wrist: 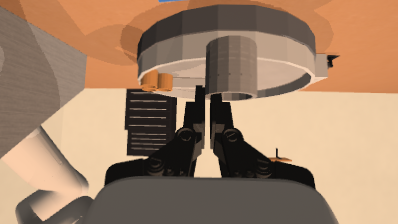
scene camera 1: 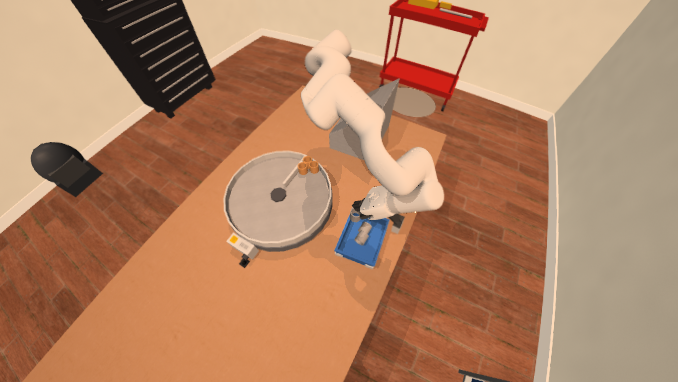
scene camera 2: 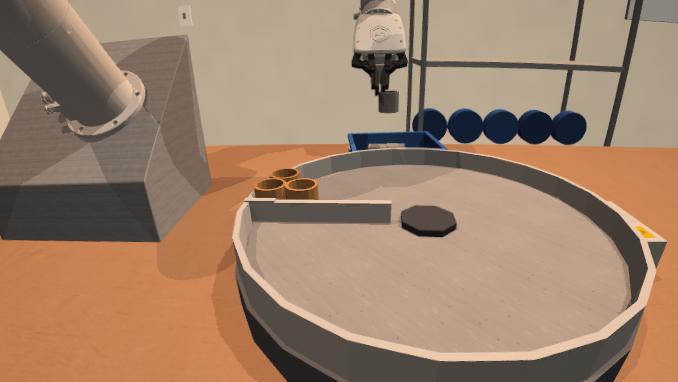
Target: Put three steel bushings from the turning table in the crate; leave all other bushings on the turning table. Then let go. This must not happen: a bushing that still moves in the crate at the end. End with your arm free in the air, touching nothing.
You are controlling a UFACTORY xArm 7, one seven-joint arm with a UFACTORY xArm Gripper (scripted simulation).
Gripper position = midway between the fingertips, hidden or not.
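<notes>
You can see the gripper [scene camera 2: 380,92] here, and there's another look at the gripper [wrist: 207,99], plus one more of the gripper [scene camera 1: 355,206].
</notes>
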